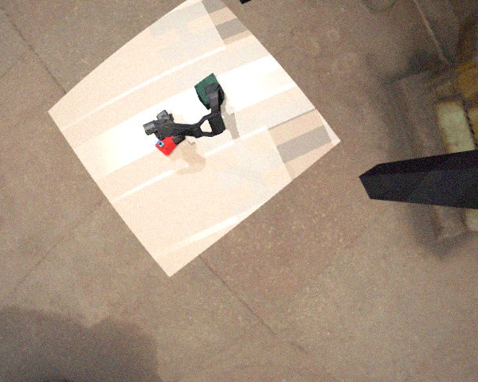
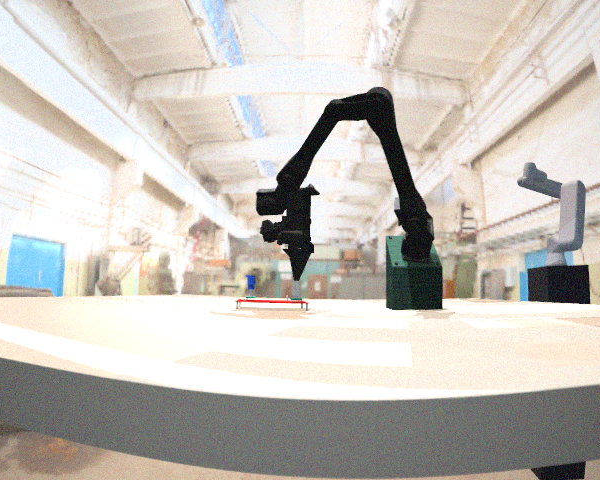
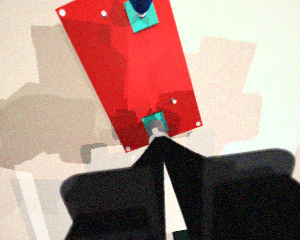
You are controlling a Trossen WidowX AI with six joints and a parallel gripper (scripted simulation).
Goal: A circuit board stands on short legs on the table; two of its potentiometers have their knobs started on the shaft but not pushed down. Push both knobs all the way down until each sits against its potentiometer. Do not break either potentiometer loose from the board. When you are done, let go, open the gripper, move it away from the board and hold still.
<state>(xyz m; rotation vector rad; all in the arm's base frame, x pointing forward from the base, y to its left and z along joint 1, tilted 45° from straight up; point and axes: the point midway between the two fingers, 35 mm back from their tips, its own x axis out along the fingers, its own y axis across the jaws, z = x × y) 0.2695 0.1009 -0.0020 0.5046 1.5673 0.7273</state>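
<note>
The pale grey knob is 10 mm below my gripper tip. Round my gripper tip: blue knob: 110 mm ahead, 10 mm to the left.
</note>
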